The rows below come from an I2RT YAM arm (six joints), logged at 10 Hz.
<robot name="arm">
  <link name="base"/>
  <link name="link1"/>
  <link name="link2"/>
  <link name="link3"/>
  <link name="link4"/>
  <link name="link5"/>
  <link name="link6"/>
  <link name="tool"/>
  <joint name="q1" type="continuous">
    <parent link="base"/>
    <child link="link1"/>
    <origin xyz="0 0 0.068" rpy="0 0 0"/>
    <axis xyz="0 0 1"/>
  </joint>
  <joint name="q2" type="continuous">
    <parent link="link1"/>
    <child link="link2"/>
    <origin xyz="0.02 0.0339 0.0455" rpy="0 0 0"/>
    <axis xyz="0 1 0"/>
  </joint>
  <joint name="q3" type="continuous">
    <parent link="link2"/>
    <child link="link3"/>
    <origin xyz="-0.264 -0.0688 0" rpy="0 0 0"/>
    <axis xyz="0 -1 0"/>
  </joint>
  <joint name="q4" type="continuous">
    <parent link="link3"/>
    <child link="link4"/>
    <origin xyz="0.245 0.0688 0.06" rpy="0 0 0"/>
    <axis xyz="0 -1 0"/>
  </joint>
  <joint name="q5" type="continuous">
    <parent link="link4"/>
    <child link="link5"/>
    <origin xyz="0.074 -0.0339 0.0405" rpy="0 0 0"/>
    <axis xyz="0 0 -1"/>
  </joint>
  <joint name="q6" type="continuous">
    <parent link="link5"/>
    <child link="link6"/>
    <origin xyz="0.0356 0 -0.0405" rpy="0 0 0"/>
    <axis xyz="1 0 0"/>
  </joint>
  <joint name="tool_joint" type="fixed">
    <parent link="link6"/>
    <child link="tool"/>
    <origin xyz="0 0 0" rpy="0 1.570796 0"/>
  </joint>
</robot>
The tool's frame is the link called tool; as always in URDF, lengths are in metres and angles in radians. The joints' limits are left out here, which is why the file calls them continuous.
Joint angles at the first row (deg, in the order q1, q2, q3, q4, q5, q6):
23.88, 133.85, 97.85, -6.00, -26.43, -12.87
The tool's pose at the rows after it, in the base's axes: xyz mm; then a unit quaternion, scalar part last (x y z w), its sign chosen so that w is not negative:
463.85 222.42 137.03 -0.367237 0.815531 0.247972 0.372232
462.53 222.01 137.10 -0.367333 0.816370 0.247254 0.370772
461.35 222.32 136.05 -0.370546 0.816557 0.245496 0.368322
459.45 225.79 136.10 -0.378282 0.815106 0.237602 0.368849
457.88 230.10 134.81 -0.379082 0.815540 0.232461 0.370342
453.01 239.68 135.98 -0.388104 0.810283 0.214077 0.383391
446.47 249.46 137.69 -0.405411 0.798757 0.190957 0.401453
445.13 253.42 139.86 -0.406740 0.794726 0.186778 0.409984
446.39 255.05 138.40 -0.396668 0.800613 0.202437 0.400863
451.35 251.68 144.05 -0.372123 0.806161 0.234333 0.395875
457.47 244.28 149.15 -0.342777 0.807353 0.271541 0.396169
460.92 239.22 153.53 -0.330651 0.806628 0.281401 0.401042
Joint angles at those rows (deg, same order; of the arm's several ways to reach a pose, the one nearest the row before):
23.84, 133.74, 97.57, -5.98, -26.63, -12.66
23.86, 133.47, 97.17, -6.06, -26.54, -12.70
23.95, 133.42, 96.97, -6.34, -26.45, -13.13
24.45, 133.36, 96.98, -6.62, -25.61, -14.06
25.02, 133.50, 96.90, -6.21, -24.65, -13.94
26.39, 133.10, 96.13, -4.55, -22.03, -14.78
27.88, 132.38, 94.79, -2.25, -19.26, -16.86
28.39, 132.18, 94.63, -1.23, -18.48, -16.90
28.41, 132.83, 95.56, -2.04, -19.62, -14.94
27.64, 132.92, 96.77, -2.43, -22.36, -11.04
26.39, 132.84, 97.07, -0.96, -25.75, -6.54
25.67, 132.54, 97.16, -0.20, -26.65, -5.02

